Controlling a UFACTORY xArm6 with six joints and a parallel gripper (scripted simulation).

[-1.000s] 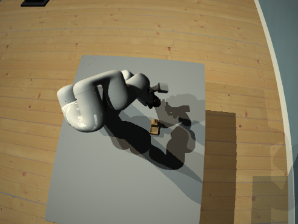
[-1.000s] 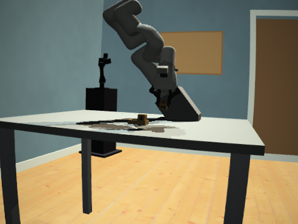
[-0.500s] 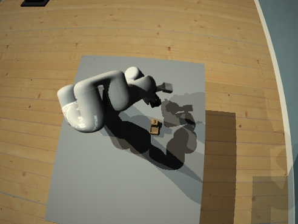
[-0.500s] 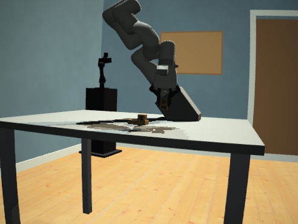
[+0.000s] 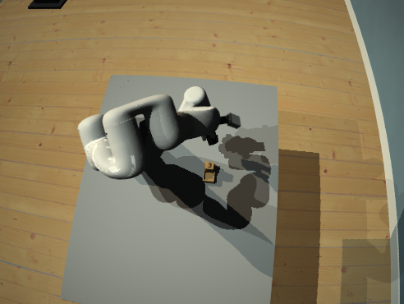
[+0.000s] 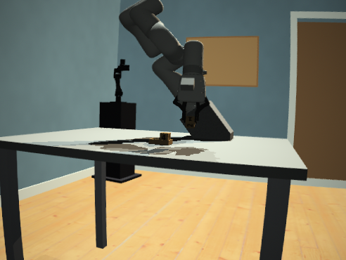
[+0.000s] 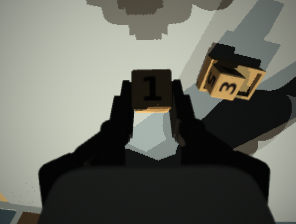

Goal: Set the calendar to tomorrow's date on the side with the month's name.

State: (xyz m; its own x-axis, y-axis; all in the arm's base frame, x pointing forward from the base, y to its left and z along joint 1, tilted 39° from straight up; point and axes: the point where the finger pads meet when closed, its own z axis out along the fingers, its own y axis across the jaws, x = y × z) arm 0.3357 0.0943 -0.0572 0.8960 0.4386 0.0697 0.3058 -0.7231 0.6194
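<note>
Now: hand 20 mm above the wooden number cube. Round my hand: wooden calendar tray: 20 mm ahead, 110 mm to the right, 90 mm below.
</note>
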